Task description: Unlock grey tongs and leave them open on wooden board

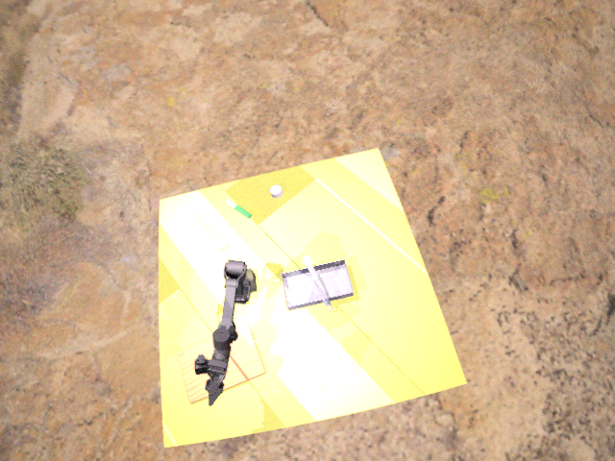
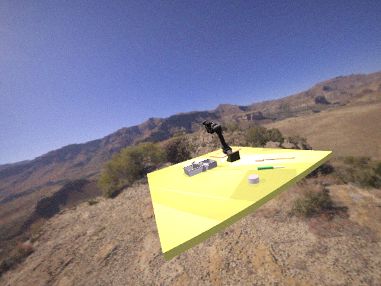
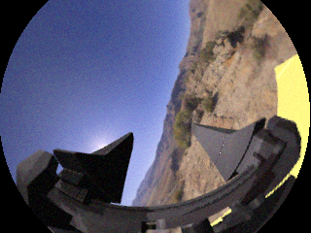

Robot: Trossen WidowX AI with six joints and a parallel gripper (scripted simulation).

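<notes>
Right now the grey roasting tin is 44 cm to the left of my gripper tip, 42 cm ahead of it and 40 cm below it. The rest, counted from my gripper tip: wooden board: 42 cm below, 21 cm to the left, 9 cm behind; then white puck: 102 cm to the left, 41 cm below, 34 cm ahead.
</notes>
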